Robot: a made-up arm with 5 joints.
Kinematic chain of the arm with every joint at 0, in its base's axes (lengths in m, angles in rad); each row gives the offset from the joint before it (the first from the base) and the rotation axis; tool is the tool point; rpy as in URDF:
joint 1: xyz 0.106 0 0.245 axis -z
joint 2: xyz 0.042 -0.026 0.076 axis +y
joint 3: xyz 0.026 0 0.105 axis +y
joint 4: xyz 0.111 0 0.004 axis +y
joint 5: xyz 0.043 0.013 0 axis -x
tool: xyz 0 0 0 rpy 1.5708 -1.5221 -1.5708
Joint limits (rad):
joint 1: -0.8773..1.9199
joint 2: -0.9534..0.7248
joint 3: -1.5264..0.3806
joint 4: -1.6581..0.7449
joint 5: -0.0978..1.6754
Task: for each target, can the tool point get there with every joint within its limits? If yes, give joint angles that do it. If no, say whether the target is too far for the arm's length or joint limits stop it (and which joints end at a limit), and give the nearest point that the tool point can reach.
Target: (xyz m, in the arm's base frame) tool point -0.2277 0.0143 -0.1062
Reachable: no: too far | nearest point 0.0338 -0.1604 0.2429 | short by 0.470 m
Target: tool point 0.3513 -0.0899 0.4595
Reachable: yes | joints 0.3013 0.5874 -1.0314 0.1075 1.2076
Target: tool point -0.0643 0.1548 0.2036
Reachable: no: joint limits stop it (at a limit: joint 2, joint 3, joint 4) | nearest point 0.0005 0.0959 0.4319 | short by 0.245 m
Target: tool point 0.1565 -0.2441 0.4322
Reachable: yes | joints 1.3144 0.5177 -0.4408 -1.1277 1.0935
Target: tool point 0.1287 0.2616 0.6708
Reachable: no: too far | nearest point 0.1173 0.1298 0.5193 | short by 0.201 m
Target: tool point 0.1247 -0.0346 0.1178
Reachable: no: joint limits stop it (at a limit: joint 2, joint 3, joint 4) | nearest point 0.1883 -0.1523 0.2436 | short by 0.184 m
